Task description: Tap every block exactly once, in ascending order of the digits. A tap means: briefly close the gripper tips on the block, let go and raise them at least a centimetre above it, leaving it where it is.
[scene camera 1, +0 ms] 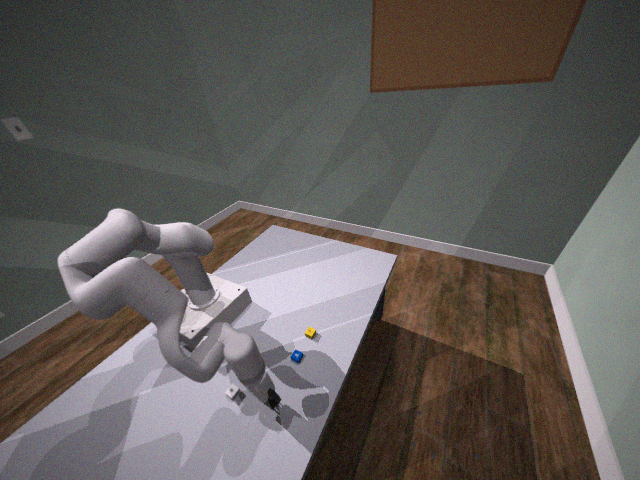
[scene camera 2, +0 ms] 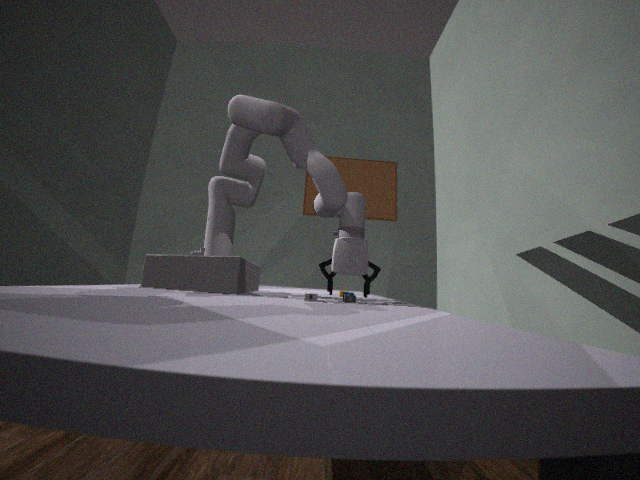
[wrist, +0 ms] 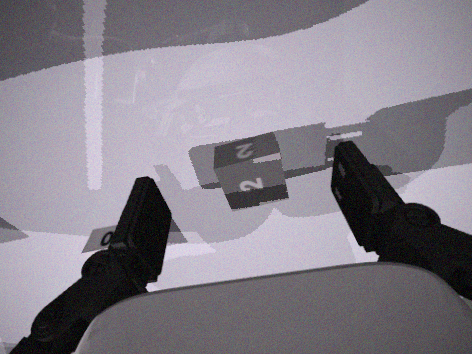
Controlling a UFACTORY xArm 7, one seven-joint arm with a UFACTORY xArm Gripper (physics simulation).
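Observation:
A grey block with a white digit 2 (wrist: pixel 235 176) (scene camera 2: pixel 349 299) stands on the table. In scene camera 1 the gripper and arm hide it. My gripper (scene camera 1: pixel 278 413) (scene camera 2: pixel 348 295) (wrist: pixel 245 180) is open and empty, pointing down low over the table; in the wrist view its fingers appear to either side of the 2 block, not touching it. A white block with a black digit 0 (scene camera 1: pixel 231 392) (scene camera 2: pixel 310 297) (wrist: pixel 97 240) stands to one side, partly behind the left finger in the wrist view. A blue block (scene camera 1: pixel 296 355) and a yellow block (scene camera 1: pixel 310 332) (scene camera 2: pixel 341 293) stand farther off; their digits are too small to read.
The table (scene camera 1: pixel 330 268) (scene camera 2: pixel 258 356) carries the arm's pale base box (scene camera 1: pixel 222 310) (scene camera 2: pixel 193 273). The table's long edge runs to the right of the blocks in scene camera 1, with the wooden floor (scene camera 1: pixel 465 330) beyond. Shadows cross the table top.

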